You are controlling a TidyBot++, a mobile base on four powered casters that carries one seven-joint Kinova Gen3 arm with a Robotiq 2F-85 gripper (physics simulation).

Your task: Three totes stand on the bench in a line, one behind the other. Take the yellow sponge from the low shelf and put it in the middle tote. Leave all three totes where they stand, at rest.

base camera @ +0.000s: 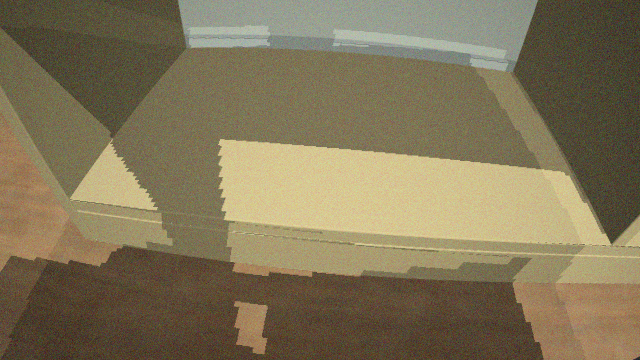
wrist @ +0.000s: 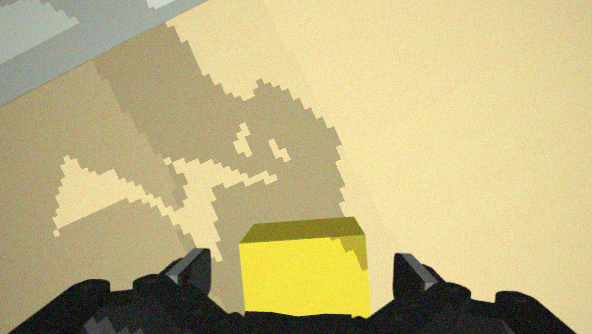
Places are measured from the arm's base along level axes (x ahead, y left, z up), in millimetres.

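Pixels of known places: gripper, fingertip midpoint: [wrist: 301, 270].
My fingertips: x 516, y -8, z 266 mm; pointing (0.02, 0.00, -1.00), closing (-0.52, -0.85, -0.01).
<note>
Behind a point stands the place of what it marks.
The yellow sponge [wrist: 306, 277] @(x 510, y -7, z 258 mm) is in the lower middle of the wrist view, on the pale surface of the low shelf [wrist: 475, 125] @(x 525, y -133, z 213 mm). Its near end is hidden behind the gripper body. My gripper [wrist: 301, 270] @(x 516, y -8, z 266 mm) is open, with one finger on each side of the sponge and a gap on both sides. The fingers hold nothing. How far the fingertips are above the shelf is hard to tell. The gripper and the sponge do not show in the base camera view. The three totes do not show in either view.
In the base camera view a pale board [base camera: 390, 190] @(x 354, y -87, z -318 mm) with a front edge [base camera: 320, 250] @(x 306, y -17, z -353 mm) lies between a dark panel on the left [base camera: 100, 65] @(x 468, y 243, z -230 mm) and one on the right [base camera: 590, 100] @(x 424, y -336, z -236 mm). Wooden floor [base camera: 350, 320] @(x 250, y -47, z -397 mm) is in front. A grey-blue surface [wrist: 45, 65] @(x 722, y 102, z 171 mm) borders the shelf at upper left.
</note>
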